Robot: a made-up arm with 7 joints.
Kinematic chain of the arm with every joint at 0, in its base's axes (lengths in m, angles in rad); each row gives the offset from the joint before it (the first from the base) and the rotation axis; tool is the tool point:
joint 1: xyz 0 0 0.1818 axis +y
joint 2: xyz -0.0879 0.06 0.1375 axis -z
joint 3: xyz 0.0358 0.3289 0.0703 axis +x
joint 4: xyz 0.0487 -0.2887 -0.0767 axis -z
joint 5: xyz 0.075 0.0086 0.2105 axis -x
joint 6: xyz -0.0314 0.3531 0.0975 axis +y
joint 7: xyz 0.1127 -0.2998 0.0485 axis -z
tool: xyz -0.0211 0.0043 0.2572
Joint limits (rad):
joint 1: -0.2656..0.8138
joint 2: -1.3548..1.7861
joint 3: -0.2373..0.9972
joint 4: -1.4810..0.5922
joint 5: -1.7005..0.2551
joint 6: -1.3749..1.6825
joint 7: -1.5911..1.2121
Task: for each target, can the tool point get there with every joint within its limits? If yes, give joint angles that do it. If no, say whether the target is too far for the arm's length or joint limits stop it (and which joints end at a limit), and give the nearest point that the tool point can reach.
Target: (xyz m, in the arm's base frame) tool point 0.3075 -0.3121 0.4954
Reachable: yes | joints 0.4022 1.4827 0.0694 -0.5689 -0.8474 1.3902 -0.5639
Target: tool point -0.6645 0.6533 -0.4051
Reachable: no: joint limits stop it (at a limit: joint 1, joint 2, joint 4, joint 7) | nearest point -0.3133 0.2113 -0.0263 | short by 0.680 m
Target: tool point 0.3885 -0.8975 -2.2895
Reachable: no: too far | nearest point 0.1063 -0.1225 -0.1609 | short by 2.283 m
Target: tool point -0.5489 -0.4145 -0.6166
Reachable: no: joint limits stop it (at a limit: joint 1, joint 2, joint 3, joint 7) | nearest point -0.2621 -0.1933 -0.1368 | short by 0.601 m
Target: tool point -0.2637 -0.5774 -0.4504
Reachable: no: joint limits stop it (at a limit: joint 1, joint 2, joint 3, joint 5, joint 7) | nearest point -0.1874 -0.2939 -0.1042 | short by 0.454 m
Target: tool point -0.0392 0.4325 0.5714
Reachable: yes | joints -0.1249 -0.6849 0.4627 -0.9250 -1.4597 1.4523 0.9827
